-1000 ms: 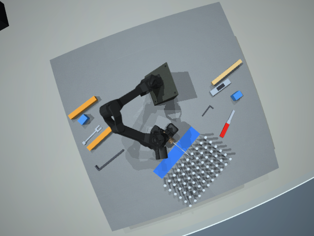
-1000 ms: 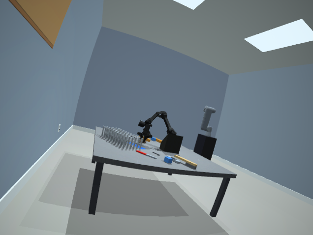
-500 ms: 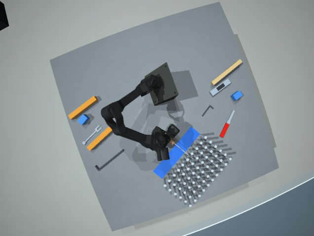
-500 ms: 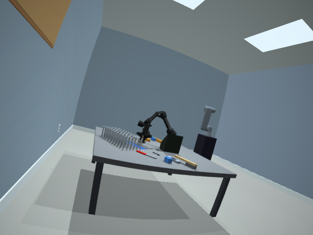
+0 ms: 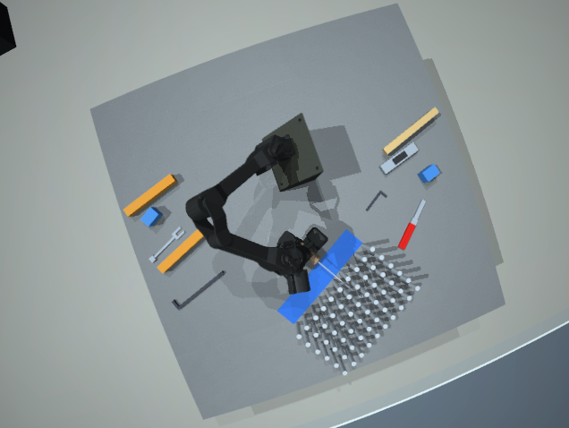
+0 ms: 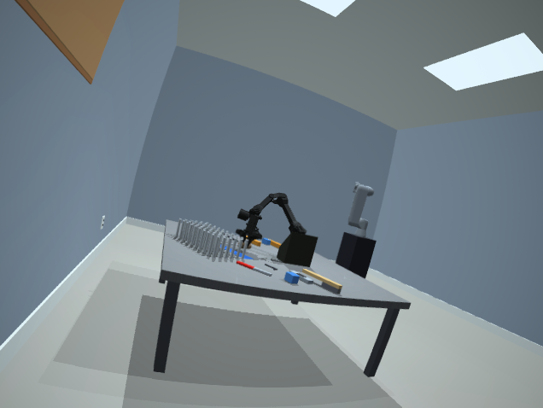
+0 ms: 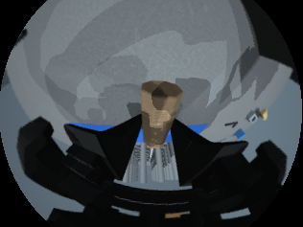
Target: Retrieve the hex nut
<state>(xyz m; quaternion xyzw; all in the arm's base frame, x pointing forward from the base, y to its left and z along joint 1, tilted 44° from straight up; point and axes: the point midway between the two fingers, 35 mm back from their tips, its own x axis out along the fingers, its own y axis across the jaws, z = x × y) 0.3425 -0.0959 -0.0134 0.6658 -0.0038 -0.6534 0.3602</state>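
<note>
My gripper tip is 110 mm short of the blue taped strip, 10 mm to the right of it and 30 mm above it. Round my gripper tip: wooden-handled screwdriver (90 mm ahead, 50 mm to the left); then grey block (190 mm behind, 450 mm to the left, 20 mm below); then red-handled tool (50 mm ahead, 410 mm to the left, 30 mm below).
</note>
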